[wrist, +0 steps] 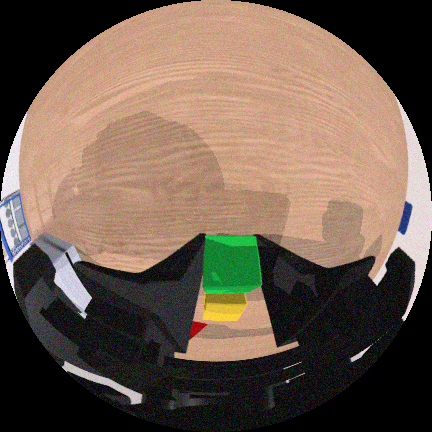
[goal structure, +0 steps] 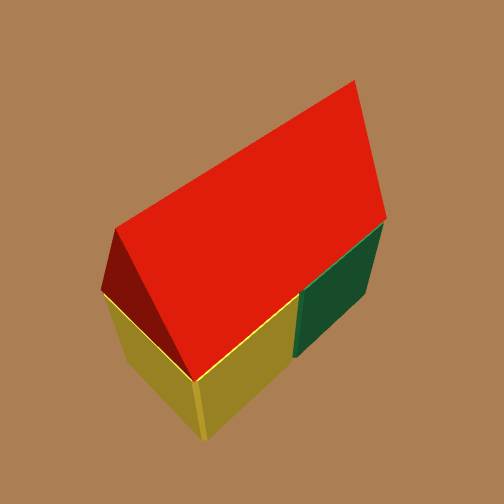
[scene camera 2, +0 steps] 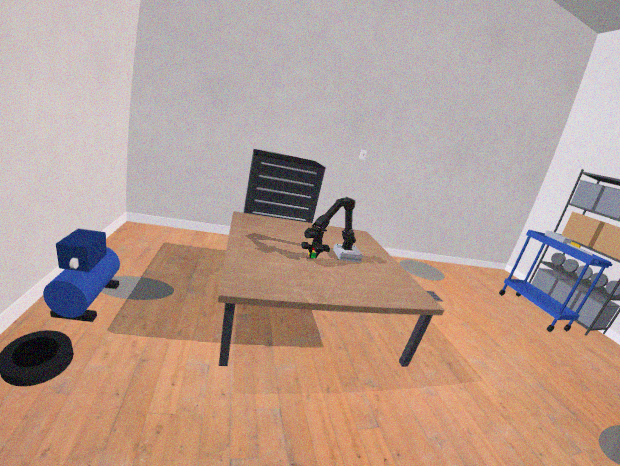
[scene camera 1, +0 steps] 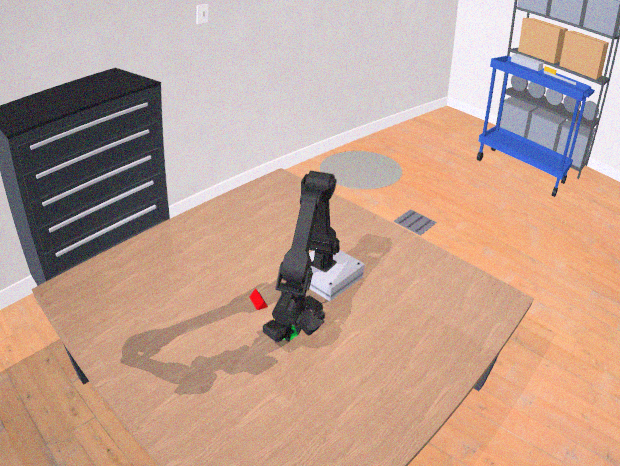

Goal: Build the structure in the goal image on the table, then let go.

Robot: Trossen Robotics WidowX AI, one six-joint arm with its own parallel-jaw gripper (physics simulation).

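Frame: origin at the arm's base, x back, y left, z down, level; millimetres.
Where they show: gripper, between the fingertips: (wrist: 228,239) (scene camera 2: 312,258) (scene camera 1: 292,338); arm's base, origin of its link: (scene camera 2: 346,248) (scene camera 1: 323,263).
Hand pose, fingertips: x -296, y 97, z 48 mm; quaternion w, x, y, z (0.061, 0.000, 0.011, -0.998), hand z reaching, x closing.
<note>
Each offset is from my fingertips to the top centre of the thing. Level surfaces: height alone.
My gripper (scene camera 1: 292,328) (scene camera 2: 314,250) (wrist: 228,239) is shut on a green block @(dz -36, dx +2, dy -14 mm) (scene camera 1: 291,333) (scene camera 2: 313,255) (wrist: 232,265), low over the table; whether the block touches anything below is unclear. A yellow block @(dz -25, dx +8, dy -60 mm) (wrist: 225,307) shows between the fingers in the wrist view, just past the green block and partly covered by it. The yellow block does not show in scene camera 1. A red wedge @(dz -21, dx +64, dy -181 mm) (scene camera 1: 257,299) (wrist: 197,329) lies on the table beyond the yellow block. In the wrist view, a finger hides most of it.
The wooden table @(dz +8 mm) (scene camera 1: 380,380) (scene camera 2: 330,285) carries the arm's pale base box (scene camera 1: 336,277) (scene camera 2: 347,253) beside the gripper. A black drawer cabinet (scene camera 1: 95,170) (scene camera 2: 284,185) stands past the table's edge. A blue cart (scene camera 1: 526,149) (scene camera 2: 538,299) stands farther off.
</note>
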